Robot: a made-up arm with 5 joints. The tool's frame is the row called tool. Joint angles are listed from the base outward.
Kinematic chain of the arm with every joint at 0, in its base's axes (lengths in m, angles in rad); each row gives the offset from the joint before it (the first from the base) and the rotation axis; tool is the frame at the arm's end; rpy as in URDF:
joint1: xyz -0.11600 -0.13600 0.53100 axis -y
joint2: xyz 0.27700 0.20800 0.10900 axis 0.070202 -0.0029 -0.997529
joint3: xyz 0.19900 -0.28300 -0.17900 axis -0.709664 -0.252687 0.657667
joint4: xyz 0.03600 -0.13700 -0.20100 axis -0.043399 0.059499 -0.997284
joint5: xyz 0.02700 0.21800 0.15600 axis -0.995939 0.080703 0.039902
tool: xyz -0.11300 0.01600 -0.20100 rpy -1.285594 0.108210 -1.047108
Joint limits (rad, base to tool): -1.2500..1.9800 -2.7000..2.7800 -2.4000..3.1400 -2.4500..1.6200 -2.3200..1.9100
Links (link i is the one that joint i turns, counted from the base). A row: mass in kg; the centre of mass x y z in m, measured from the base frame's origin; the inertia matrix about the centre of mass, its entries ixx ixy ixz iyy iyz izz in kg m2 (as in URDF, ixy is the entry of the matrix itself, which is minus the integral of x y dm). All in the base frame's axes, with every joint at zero. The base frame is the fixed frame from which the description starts. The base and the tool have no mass.
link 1: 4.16; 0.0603 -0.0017 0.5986; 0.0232 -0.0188 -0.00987 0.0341 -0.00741 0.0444
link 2: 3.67; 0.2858 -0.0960 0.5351; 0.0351 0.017 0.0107 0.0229 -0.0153 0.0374
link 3: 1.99; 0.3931 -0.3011 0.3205; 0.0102 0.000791 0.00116 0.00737 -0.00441 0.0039
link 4: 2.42; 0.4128 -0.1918 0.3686; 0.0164 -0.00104 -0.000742 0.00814 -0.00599 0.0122
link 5: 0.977; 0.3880 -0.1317 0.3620; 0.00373 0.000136 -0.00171 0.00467 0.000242 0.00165
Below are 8 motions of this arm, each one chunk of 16 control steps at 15 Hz.
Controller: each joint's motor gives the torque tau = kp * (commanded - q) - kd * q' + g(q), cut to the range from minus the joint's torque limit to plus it. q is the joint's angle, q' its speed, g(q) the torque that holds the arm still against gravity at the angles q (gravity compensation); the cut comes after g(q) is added. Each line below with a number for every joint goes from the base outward.
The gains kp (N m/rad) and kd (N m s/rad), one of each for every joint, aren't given. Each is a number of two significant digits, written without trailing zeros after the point. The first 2 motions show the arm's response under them.
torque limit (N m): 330 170 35 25 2.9
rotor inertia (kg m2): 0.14 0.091 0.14 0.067 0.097
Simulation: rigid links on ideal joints. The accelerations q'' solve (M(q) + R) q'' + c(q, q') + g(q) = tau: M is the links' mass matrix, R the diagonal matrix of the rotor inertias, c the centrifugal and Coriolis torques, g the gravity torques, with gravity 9.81 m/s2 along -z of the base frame. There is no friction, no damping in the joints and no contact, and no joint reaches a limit. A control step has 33 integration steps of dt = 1/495 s. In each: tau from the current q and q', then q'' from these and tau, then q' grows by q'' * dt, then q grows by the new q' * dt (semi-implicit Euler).
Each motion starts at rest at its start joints. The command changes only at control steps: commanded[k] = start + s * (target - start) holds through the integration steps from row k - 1 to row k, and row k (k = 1, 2, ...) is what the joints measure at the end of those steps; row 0 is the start. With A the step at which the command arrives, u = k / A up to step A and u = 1 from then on. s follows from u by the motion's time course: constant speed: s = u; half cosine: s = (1 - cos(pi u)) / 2; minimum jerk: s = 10 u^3 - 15 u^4 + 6 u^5; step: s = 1 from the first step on.
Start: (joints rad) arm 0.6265 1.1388 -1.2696 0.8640 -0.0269
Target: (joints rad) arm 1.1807 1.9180 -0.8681 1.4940 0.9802
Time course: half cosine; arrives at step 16
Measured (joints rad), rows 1 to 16:
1: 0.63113 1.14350 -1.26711 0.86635 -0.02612
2: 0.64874 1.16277 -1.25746 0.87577 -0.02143
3: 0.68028 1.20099 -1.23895 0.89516 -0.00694
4: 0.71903 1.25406 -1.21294 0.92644 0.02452
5: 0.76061 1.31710 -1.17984 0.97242 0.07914
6: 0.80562 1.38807 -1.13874 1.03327 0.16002
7: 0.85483 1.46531 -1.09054 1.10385 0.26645
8: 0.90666 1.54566 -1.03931 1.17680 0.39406
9: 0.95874 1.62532 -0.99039 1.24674 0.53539
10: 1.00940 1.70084 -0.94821 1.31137 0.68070
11: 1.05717 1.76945 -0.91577 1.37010 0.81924
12: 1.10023 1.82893 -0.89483 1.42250 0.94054
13: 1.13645 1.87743 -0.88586 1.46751 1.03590
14: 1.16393 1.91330 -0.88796 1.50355 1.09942
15: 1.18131 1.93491 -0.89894 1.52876 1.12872
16: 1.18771 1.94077 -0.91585 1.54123 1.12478
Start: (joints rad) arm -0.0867 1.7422 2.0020 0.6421 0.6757
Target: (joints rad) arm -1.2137 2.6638 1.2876 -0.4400 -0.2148
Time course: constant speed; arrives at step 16
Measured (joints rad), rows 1 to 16:
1: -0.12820 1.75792 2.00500 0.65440 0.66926
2: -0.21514 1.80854 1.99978 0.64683 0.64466
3: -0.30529 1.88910 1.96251 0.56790 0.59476
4: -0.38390 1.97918 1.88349 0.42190 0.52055
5: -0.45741 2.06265 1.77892 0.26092 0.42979
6: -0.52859 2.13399 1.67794 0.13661 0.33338
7: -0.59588 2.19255 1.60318 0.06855 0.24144
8: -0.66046 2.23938 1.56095 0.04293 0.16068
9: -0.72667 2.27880 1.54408 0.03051 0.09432
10: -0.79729 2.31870 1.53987 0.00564 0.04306
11: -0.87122 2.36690 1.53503 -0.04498 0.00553
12: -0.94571 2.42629 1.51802 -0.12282 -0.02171
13: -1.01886 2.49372 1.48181 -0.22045 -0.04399
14: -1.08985 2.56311 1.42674 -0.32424 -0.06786
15: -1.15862 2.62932 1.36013 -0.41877 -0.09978
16: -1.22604 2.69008 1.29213 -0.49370 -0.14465
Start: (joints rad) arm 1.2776 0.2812 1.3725 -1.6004 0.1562
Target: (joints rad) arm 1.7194 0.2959 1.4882 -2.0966 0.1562
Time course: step
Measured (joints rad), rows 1 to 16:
1: 1.39450 0.27883 1.26056 -1.71031 0.16183
2: 1.64293 0.27556 1.10176 -1.95776 0.16751
3: 1.85255 0.27571 1.11941 -2.18058 0.16149
4: 1.92855 0.28931 1.36236 -2.28497 0.13675
5: 1.90177 0.30326 1.70105 -2.28509 0.09111
6: 1.83109 0.28226 1.97696 -2.23426 0.04247
7: 1.74921 0.23239 2.11347 -2.20799 0.01655
8: 1.67796 0.19619 2.11121 -2.23649 0.02921
9: 1.63532 0.19728 2.00841 -2.28162 0.08118
10: 1.63261 0.22271 1.83577 -2.28641 0.15827
11: 1.67159 0.25395 1.61324 -2.23395 0.23404
12: 1.73491 0.29279 1.38554 -2.15607 0.27975
13: 1.78156 0.34436 1.22473 -2.08196 0.28013
14: 1.77591 0.38928 1.16179 -2.01354 0.23829
15: 1.72566 0.39947 1.16175 -1.96197 0.16843
16: 1.67360 0.36966 1.18103 -1.95127 0.09045

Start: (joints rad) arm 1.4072 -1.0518 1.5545 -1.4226 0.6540
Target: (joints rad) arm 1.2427 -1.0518 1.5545 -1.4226 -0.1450
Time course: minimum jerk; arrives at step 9
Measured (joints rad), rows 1 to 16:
1: 1.40693 -1.05171 1.55487 -1.42299 0.65304
2: 1.40483 -1.05112 1.55764 -1.42576 0.64512
3: 1.39763 -1.04971 1.56597 -1.43357 0.61649
4: 1.38173 -1.04813 1.58114 -1.44644 0.54920
5: 1.35507 -1.04815 1.60003 -1.46014 0.42904
6: 1.31846 -1.05142 1.61569 -1.46796 0.25383
7: 1.27590 -1.05784 1.62015 -1.46429 0.03887
8: 1.23391 -1.06475 1.60775 -1.44703 -0.18360
9: 1.19976 -1.06811 1.57734 -1.41854 -0.37273
10: 1.17866 -1.06475 1.53324 -1.38602 -0.49383
11: 1.17224 -1.05471 1.48383 -1.35958 -0.52991
12: 1.17888 -1.04157 1.43936 -1.34777 -0.48426
13: 1.19486 -1.03054 1.41054 -1.35361 -0.37691
14: 1.21553 -1.02569 1.40668 -1.37366 -0.23776
15: 1.23651 -1.02842 1.43235 -1.40045 -0.09883
16: 1.25463 -1.03760 1.48444 -1.42659 0.01253

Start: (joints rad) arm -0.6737 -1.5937 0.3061 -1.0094 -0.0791
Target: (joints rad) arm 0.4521 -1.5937 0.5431 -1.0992 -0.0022
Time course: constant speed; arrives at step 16
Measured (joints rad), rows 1 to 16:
1: -0.66376 -1.59570 0.29882 -1.00701 -0.07895
2: -0.62918 -1.60001 0.27993 -0.99938 -0.07839
3: -0.56417 -1.60231 0.25975 -0.98968 -0.07720
4: -0.47208 -1.59811 0.25557 -0.98779 -0.07520
5: -0.36316 -1.58733 0.28067 -1.00431 -0.07213
6: -0.25019 -1.57466 0.33683 -1.04201 -0.06773
7: -0.14377 -1.56627 0.41349 -1.09189 -0.06176
8: -0.04953 -1.56647 0.49321 -1.13695 -0.05382
9: 0.03150 -1.57584 0.55943 -1.16123 -0.04319
10: 0.10050 -1.59055 0.60187 -1.15844 -0.02915
11: 0.15924 -1.60382 0.61710 -1.13467 -0.01191
12: 0.21012 -1.60970 0.60612 -1.10379 0.00650
13: 0.25693 -1.60661 0.57308 -1.07960 0.02230
14: 0.30454 -1.59763 0.52629 -1.06965 0.03119
15: 0.35758 -1.58793 0.47876 -1.07316 0.03019
16: 0.41905 -1.58149 0.44580 -1.08364 0.01913

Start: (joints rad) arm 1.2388 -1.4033 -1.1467 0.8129 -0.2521
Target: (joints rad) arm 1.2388 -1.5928 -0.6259 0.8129 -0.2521
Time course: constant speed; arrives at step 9
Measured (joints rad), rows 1 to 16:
1: 1.23941 -1.41254 -1.13583 0.82013 -0.25121
2: 1.24013 -1.43726 -1.09959 0.83363 -0.24929
3: 1.23912 -1.46883 -1.03490 0.83941 -0.24788
4: 1.23600 -1.49679 -0.94895 0.83044 -0.24839
5: 1.23272 -1.51845 -0.85558 0.81416 -0.25078
6: 1.23175 -1.53720 -0.76987 0.80262 -0.25372
7: 1.23412 -1.55660 -0.70144 0.80141 -0.25583
8: 1.23885 -1.57737 -0.65057 0.80771 -0.25661
9: 1.24375 -1.59815 -0.60997 0.81513 -0.25638
10: 1.24633 -1.61053 -0.57868 0.81404 -0.25674
11: 1.24583 -1.60847 -0.56359 0.80311 -0.25845
12: 1.24375 -1.59758 -0.56908 0.79356 -0.25993
13: 1.24193 -1.58758 -0.59304 0.79565 -0.25922
14: 1.24092 -1.58436 -0.62558 0.80927 -0.25596
15: 1.23987 -1.58711 -0.65338 0.82495 -0.25149
16: 1.23776 -1.59121 -0.66649 0.83217 -0.24767

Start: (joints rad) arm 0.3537 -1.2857 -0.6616 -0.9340 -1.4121
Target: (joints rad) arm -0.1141 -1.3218 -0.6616 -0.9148 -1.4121
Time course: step
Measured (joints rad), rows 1 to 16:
1: 0.28282 -1.30011 -0.64733 -0.92616 -1.42671
2: 0.10540 -1.31985 -0.60007 -0.90392 -1.46023
3: -0.11395 -1.32275 -0.52454 -0.88492 -1.49297
4: -0.30629 -1.31757 -0.46358 -0.89872 -1.50265
5: -0.42117 -1.31966 -0.47122 -0.94811 -1.47508
6: -0.43655 -1.32620 -0.55544 -0.99809 -1.41328
7: -0.35867 -1.32465 -0.66586 -1.00978 -1.33702
8: -0.21827 -1.31470 -0.73791 -0.97206 -1.27400
9: -0.06276 -1.30947 -0.74143 -0.90675 -1.24739
10: 0.05937 -1.31508 -0.69420 -0.85264 -1.26672
11: 0.11601 -1.32394 -0.63577 -0.83697 -1.32657
12: 0.09932 -1.32611 -0.59395 -0.85938 -1.41074
13: 0.02367 -1.31965 -0.57411 -0.90126 -1.49749
14: -0.08208 -1.31190 -0.57013 -0.94330 -1.56454
15: -0.18462 -1.31105 -0.57883 -0.97255 -1.59412
16: -0.25563 -1.31761 -0.60220 -0.98107 -1.57792

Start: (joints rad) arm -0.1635 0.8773 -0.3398 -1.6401 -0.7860
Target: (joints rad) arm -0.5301 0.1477 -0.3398 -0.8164 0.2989
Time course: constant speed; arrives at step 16
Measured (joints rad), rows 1 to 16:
1: -0.18430 0.85250 -0.34810 -1.62531 -0.77948
2: -0.22300 0.79430 -0.35728 -1.58169 -0.75621
3: -0.25080 0.72923 -0.35004 -1.51430 -0.70913
4: -0.26177 0.67517 -0.32927 -1.43743 -0.63488
5: -0.27092 0.62955 -0.31075 -1.36581 -0.53607
6: -0.29013 0.58495 -0.30500 -1.30824 -0.42095
7: -0.31846 0.54035 -0.31160 -1.26407 -0.30062
8: -0.34885 0.49815 -0.32421 -1.22561 -0.18626
9: -0.37650 0.45774 -0.33654 -1.18491 -0.08717
10: -0.40052 0.41530 -0.34460 -1.13805 -0.00881
11: -0.42183 0.36845 -0.34653 -1.08483 0.04844
12: -0.44151 0.31883 -0.34263 -1.02693 0.08908
13: -0.46072 0.26987 -0.33552 -0.96734 0.12079
14: -0.48086 0.22337 -0.32903 -0.90988 0.15211
15: -0.50297 0.17873 -0.32608 -0.85733 0.19054
16: -0.52717 0.13457 -0.32733 -0.80944 0.24123

